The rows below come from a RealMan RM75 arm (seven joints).
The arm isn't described. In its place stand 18 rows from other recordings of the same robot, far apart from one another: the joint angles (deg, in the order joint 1, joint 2, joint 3, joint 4, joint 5, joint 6, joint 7), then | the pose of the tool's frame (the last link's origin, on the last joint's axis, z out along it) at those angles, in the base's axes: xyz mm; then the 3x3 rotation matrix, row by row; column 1 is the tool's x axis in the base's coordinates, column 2 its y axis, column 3 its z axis.
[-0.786 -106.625 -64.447 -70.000 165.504 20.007 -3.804] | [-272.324 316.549 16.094], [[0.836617 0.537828 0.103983], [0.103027 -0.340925 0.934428], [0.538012 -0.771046 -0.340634]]
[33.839 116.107 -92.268 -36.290 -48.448 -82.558 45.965] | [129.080 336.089 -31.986], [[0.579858 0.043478 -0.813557], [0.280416 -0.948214 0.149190], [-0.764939 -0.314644 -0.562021]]
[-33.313 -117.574 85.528 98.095 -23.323 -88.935 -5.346] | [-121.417 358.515 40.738], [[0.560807 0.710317 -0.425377], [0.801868 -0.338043 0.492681], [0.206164 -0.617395 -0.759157]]
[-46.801 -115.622 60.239 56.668 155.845 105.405 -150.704] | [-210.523 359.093 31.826], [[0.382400 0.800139 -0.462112], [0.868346 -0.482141 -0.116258], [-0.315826 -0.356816 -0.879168]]
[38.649 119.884 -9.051 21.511 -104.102 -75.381 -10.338] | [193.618 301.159 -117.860], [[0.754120 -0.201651 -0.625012], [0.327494 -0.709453 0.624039], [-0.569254 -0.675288 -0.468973]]
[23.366 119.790 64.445 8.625 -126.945 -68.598 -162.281] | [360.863 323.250 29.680], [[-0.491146 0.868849 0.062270], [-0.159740 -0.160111 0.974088], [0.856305 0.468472 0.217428]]
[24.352 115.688 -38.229 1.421 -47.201 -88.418 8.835] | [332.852 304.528 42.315], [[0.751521 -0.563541 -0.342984], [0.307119 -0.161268 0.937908], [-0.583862 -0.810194 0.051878]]
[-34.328 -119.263 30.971 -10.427 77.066 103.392 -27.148] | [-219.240 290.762 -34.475], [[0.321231 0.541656 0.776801], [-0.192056 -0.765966 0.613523], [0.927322 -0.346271 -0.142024]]
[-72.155 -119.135 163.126 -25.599 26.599 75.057 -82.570] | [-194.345 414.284 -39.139], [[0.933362 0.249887 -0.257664], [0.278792 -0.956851 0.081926], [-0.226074 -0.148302 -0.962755]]
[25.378 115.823 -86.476 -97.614 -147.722 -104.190 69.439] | [177.075 297.639 31.574], [[0.570750 0.631879 0.524378], [0.676685 -0.723692 0.135526], [0.465125 0.277487 -0.840631]]
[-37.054 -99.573 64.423 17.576 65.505 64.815 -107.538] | [-282.220 428.036 108.958], [[0.212075 0.923682 0.319116], [0.533593 -0.383019 0.754039], [0.818720 0.010365 -0.574099]]
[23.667 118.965 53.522 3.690 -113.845 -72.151 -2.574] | [378.279 310.077 46.363], [[0.798603 -0.594906 0.091214], [0.089299 0.266998 0.959551], [-0.595196 -0.758155 0.266350]]
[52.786 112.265 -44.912 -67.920 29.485 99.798 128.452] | [145.504 419.837 110.307], [[-0.827009 0.503978 0.249122], [0.561857 0.756156 0.335476], [-0.019302 0.417413 -0.908512]]
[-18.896 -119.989 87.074 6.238 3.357 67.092 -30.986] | [-362.867 294.092 -12.081], [[0.516343 0.852877 0.077401], [0.087206 -0.142277 0.985978], [0.851930 -0.502353 -0.147840]]
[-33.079 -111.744 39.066 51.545 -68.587 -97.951 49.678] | [-228.753 359.630 93.040], [[0.421543 0.821784 0.383370], [0.754727 -0.552308 0.354039], [0.502682 0.140097 -0.853044]]
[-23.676 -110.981 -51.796 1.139 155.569 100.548 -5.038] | [-313.740 284.544 52.833], [[0.745868 0.282407 0.603263], [-0.480861 -0.398422 0.781046], [0.460926 -0.872643 -0.161372]]
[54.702 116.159 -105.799 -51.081 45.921 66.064 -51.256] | [125.678 384.953 -96.749], [[0.895306 0.010789 0.445321], [-0.077768 -0.980568 0.180109], [0.438610 -0.195884 -0.877069]]
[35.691 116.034 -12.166 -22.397 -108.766 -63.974 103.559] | [318.433 393.229 44.743], [[0.045066 -0.979709 -0.195291], [-0.476400 -0.192905 0.857806], [-0.878073 0.054379 -0.475427]]
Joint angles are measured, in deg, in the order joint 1, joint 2, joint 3, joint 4, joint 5, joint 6, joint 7. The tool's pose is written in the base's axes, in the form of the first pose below.
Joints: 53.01, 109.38, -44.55, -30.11, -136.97, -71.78, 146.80
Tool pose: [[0.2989, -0.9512, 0.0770, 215.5], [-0.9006, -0.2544, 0.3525, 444.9], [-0.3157, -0.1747, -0.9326, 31.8], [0, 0, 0, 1]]
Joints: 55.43, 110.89, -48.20, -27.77, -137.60, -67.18, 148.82
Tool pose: [[0.3156, -0.9416, 0.1171, 204.2], [-0.9017, -0.2592, 0.3462, 450.3], [-0.2956, -0.2148, -0.9308, 9.8], [0, 0, 0, 1]]
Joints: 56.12, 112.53, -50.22, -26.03, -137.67, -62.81, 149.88
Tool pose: [[0.3124, -0.9397, 0.1392, 202.8], [-0.9011, -0.2467, 0.3567, 450.6], [-0.3008, -0.2369, -0.9238, -8.5], [0, 0, 0, 1]]
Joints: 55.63, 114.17, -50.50, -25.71, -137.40, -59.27, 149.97
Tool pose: [[0.3030, -0.9427, 0.1399, 204.8], [-0.8942, -0.2304, 0.3839, 449.8], [-0.3297, -0.2415, -0.9127, -20.3], [0, 0, 0, 1]]
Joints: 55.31, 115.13, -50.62, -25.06, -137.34, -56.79, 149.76
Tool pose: [[0.2970, -0.9438, 0.1451, 207.9], [-0.8901, -0.2186, 0.3998, 448.6], [-0.3456, -0.2479, -0.9050, -28.2], [0, 0, 0, 1]]
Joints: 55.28, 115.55, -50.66, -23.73, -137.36, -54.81, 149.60
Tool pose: [[0.2876, -0.9452, 0.1546, 212.0], [-0.8903, -0.2043, 0.4069, 447.2], [-0.3530, -0.2547, -0.9003, -34.1], [0, 0, 0, 1]]
